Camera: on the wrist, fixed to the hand. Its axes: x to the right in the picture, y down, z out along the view.
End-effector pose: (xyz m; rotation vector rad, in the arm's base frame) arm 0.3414 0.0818 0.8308 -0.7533 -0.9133 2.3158
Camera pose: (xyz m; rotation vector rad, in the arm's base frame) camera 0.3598 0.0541 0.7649 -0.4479 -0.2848 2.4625
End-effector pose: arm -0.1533 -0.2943 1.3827 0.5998 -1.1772 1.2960
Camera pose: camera -0.1952 -0.2486 1.3428 1.0306 -0.9008 1.6323
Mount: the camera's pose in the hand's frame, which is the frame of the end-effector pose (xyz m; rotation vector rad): -0.0112 0.0605 -0.0407 0.5321 -0.0802 0.0263
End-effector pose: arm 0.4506 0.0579 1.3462 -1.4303 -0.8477 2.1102
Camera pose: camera 0.4910 0.0172 1.2998 -1.0829 -0.2545 2.2003
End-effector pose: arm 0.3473 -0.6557 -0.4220 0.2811 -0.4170 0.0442
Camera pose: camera 0.3470 -0.5861 -0.4465 0.8036 -0.4847 0.1712
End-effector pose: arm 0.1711 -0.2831 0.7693 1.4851 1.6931 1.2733
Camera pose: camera 0.1649 -0.3092 0.8380 1.8258 2.0633 0.7885
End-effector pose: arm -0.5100 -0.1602 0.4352 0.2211 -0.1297 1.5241
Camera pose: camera -0.5730 -0.1601 0.3969 0.7057 0.2152 1.5531
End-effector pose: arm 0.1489 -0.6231 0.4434 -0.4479 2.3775 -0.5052
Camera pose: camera 0.1189 -0.5561 0.4502 -0.1882 2.0592 -1.0466
